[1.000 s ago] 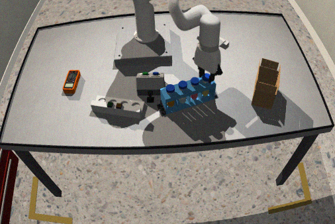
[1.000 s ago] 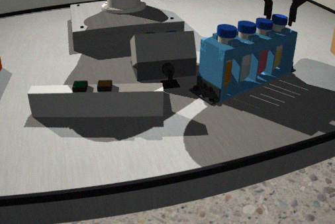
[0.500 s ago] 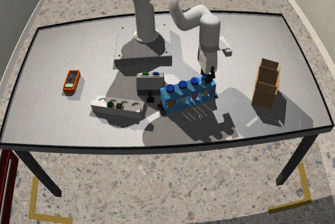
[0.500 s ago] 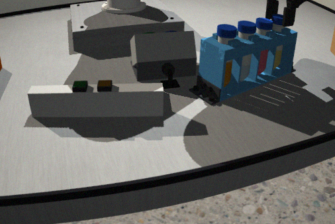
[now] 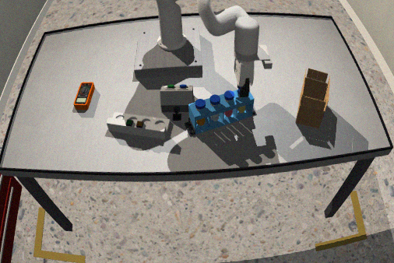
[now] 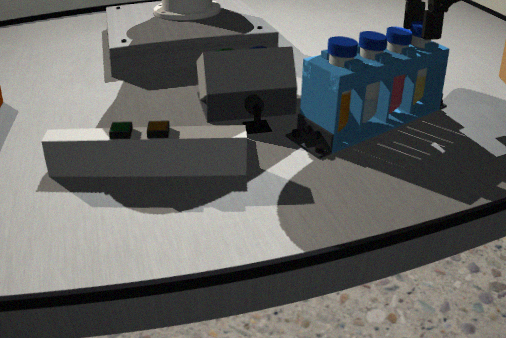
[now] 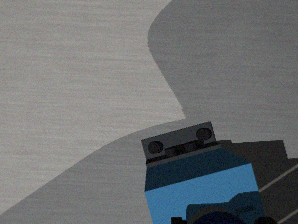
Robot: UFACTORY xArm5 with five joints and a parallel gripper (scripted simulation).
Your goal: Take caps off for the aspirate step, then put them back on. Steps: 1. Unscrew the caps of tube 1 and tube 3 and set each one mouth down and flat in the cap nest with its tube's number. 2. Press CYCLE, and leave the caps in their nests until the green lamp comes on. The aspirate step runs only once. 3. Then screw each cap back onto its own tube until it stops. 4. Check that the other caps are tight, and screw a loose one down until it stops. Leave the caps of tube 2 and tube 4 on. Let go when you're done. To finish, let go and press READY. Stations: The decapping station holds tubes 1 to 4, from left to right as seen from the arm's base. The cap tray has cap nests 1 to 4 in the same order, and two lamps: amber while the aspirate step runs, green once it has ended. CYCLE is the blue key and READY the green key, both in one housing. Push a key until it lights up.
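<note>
Now: the blue cap 2 cm ahead of my hand, 5 cm to the right of it and 2 cm below it. From my hand the other things lie so: blue key: 8 cm behind, 21 cm to the right, 6 cm below; green key: 8 cm behind, 25 cm to the right, 6 cm below; grey key housing: 6 cm behind, 23 cm to the right, 8 cm below.
</note>
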